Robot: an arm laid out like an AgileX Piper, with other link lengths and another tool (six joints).
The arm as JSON. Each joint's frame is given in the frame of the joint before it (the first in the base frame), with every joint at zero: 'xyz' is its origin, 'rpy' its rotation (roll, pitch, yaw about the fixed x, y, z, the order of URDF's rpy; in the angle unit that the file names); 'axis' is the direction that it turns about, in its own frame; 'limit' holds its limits. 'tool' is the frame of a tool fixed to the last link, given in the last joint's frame.
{
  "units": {
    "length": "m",
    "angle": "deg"
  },
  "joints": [
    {
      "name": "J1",
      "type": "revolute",
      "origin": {
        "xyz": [
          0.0,
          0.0,
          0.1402
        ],
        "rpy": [
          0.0,
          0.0,
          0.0
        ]
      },
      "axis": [
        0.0,
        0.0,
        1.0
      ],
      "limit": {
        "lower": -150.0,
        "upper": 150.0
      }
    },
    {
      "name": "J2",
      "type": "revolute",
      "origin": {
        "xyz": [
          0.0,
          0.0,
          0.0
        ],
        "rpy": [
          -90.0,
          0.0,
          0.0
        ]
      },
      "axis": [
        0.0,
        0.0,
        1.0
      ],
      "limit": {
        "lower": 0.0,
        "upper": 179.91
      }
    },
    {
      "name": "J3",
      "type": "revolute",
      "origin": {
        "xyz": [
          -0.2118,
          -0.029,
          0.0
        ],
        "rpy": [
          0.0,
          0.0,
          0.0
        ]
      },
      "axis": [
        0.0,
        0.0,
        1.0
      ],
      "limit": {
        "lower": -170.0,
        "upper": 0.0
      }
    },
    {
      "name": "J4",
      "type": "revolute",
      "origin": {
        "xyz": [
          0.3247,
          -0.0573,
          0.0
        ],
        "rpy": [
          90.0,
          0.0,
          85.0
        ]
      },
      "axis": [
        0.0,
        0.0,
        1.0
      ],
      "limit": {
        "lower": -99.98,
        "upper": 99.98
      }
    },
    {
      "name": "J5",
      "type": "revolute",
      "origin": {
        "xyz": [
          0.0,
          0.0,
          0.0
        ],
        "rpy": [
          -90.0,
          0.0,
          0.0
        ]
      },
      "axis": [
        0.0,
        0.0,
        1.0
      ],
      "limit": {
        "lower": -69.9,
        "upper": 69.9
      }
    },
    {
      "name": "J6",
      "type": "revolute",
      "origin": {
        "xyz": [
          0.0,
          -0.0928,
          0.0
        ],
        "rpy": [
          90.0,
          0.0,
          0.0
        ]
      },
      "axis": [
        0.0,
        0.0,
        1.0
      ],
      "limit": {
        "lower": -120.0,
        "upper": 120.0
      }
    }
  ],
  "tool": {
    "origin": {
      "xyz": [
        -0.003,
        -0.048,
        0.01
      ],
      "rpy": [
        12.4,
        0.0,
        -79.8
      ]
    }
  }
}
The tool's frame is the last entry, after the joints.
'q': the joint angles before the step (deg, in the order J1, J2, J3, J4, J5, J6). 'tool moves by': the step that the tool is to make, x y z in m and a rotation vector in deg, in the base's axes. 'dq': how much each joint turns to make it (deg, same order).
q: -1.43 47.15 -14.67 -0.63 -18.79 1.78
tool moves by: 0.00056 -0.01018 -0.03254 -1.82 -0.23 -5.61
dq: 0.00 10.72 0.00 11.80 -11.51 -11.24
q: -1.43 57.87 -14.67 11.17 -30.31 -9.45
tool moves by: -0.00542 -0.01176 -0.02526 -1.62 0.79 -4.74
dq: -1.15 7.85 0.00 4.20 -7.80 -3.62
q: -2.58 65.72 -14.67 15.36 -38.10 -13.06
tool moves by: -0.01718 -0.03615 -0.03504 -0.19 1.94 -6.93
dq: -8.19 9.97 0.00 -3.84 -7.74 3.49
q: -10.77 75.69 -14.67 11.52 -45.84 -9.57
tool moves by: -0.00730 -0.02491 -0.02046 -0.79 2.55 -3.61
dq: -6.08 8.02 -2.29 -3.45 -3.37 0.92
